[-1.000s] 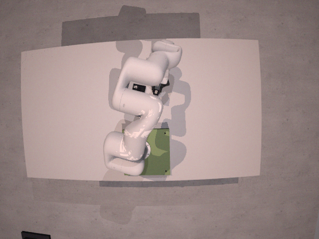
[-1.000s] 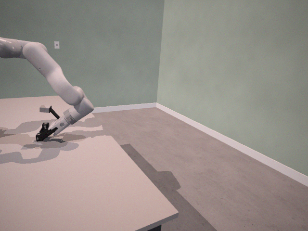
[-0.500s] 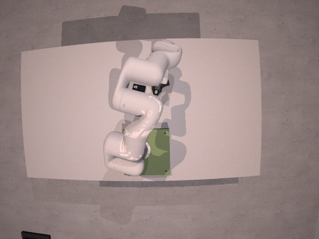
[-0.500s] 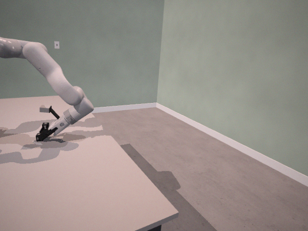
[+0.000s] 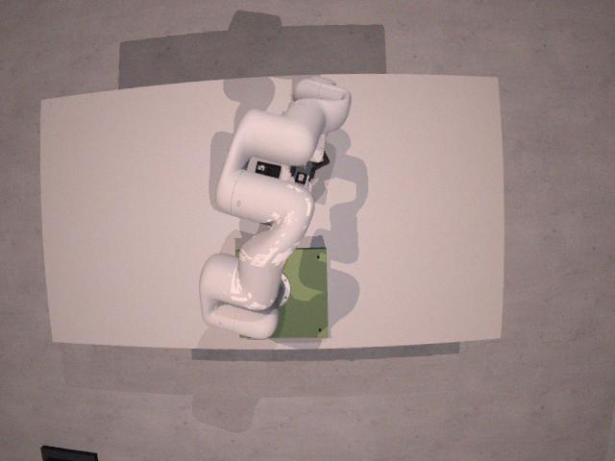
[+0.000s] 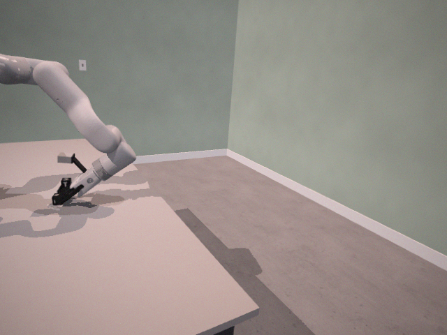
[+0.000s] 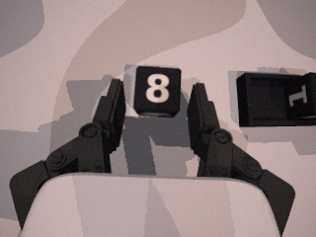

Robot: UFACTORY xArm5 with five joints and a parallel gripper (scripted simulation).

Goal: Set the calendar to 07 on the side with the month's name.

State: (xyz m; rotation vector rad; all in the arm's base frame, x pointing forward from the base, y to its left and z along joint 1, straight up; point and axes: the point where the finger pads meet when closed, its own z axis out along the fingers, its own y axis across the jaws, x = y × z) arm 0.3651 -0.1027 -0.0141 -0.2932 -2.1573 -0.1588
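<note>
The black cube lies 20 mm behind my hand and 10 mm below it. Also, from my hand: black calendar tray: 110 mm to the left, 20 mm below, 10 mm ahead.
</note>
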